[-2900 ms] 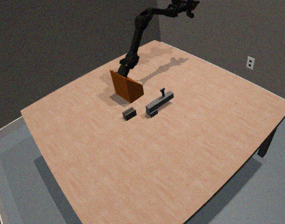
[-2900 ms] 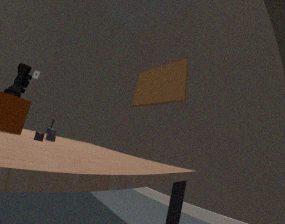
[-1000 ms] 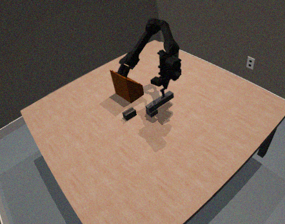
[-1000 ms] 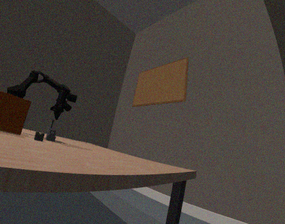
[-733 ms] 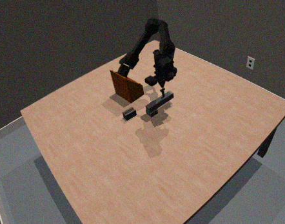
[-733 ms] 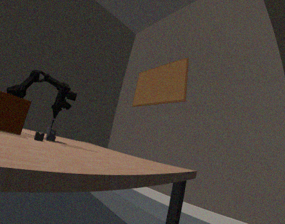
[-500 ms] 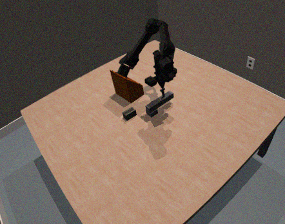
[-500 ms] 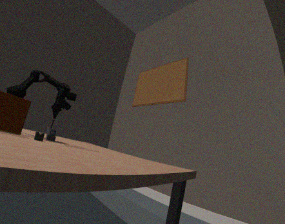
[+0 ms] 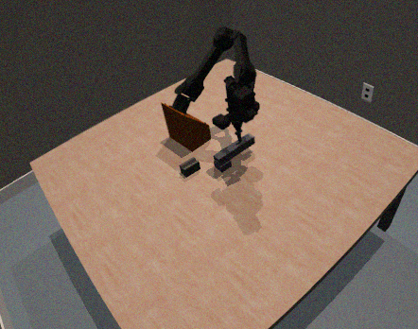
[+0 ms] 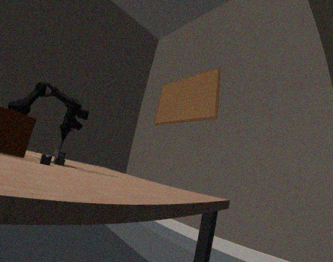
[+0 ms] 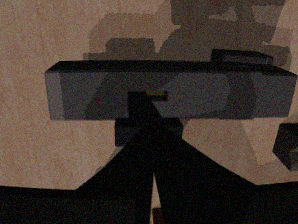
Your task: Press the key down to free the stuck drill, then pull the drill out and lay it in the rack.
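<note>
Now: the drill 8 cm below my gripper tip, 5 cm to the right of it and 1 cm behind it.
</note>
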